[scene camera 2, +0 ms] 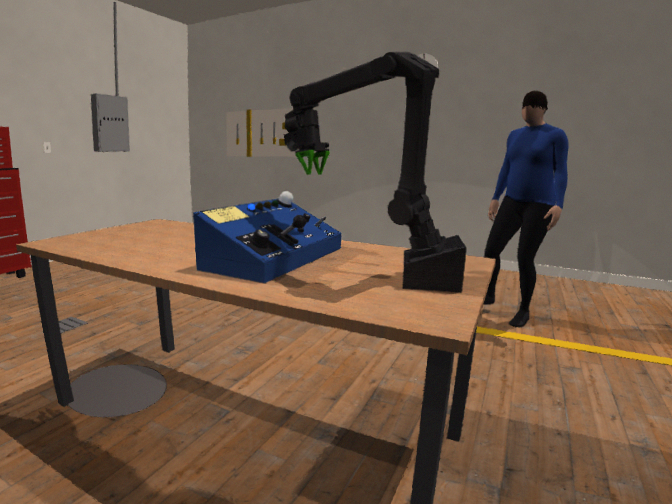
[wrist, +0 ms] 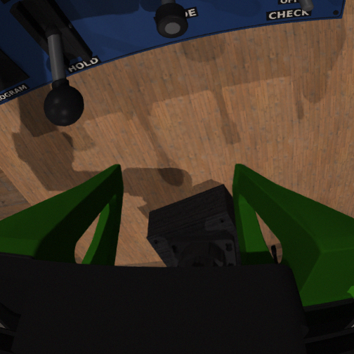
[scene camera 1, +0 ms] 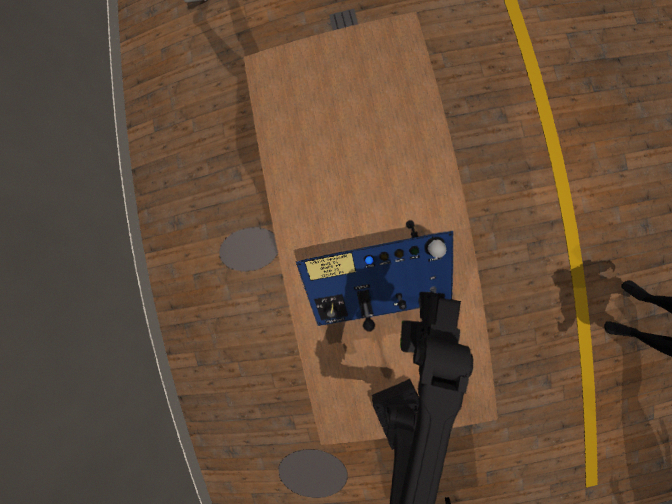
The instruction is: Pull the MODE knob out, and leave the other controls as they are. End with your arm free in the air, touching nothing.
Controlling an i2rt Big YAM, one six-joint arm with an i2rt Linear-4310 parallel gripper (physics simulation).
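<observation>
The MODE knob (scene camera 1: 401, 303) (wrist: 171, 22) is a black cap on a grey shaft, standing out from the sloped blue control box (scene camera 1: 336, 287) (scene camera 2: 222, 252) (wrist: 115, 30). In the wrist view part of its shaft is cut off at the top edge. In scene camera 2 it is hard to tell apart from the black ball lever (scene camera 1: 369, 324) (scene camera 2: 299, 221) (wrist: 63, 105) beside it. My gripper (scene camera 2: 314, 172) (wrist: 177, 175) has green fingers, partly open and empty. It hangs in the air above the box, apart from the knob, and touches nothing.
The CHECK toggle (scene camera 2: 321, 220) (wrist: 306, 4), a rotary knob (scene camera 1: 332, 310) (scene camera 2: 261, 236), a white dome (scene camera 1: 436, 247) (scene camera 2: 286, 197) and a lit blue lamp (scene camera 1: 369, 260) (scene camera 2: 251, 207) are on the box. My arm's base (scene camera 2: 434, 271) (wrist: 192, 215) stands on the wooden table (scene camera 1: 352, 135) (scene camera 2: 135, 233). A person (scene camera 2: 536, 157) stands behind.
</observation>
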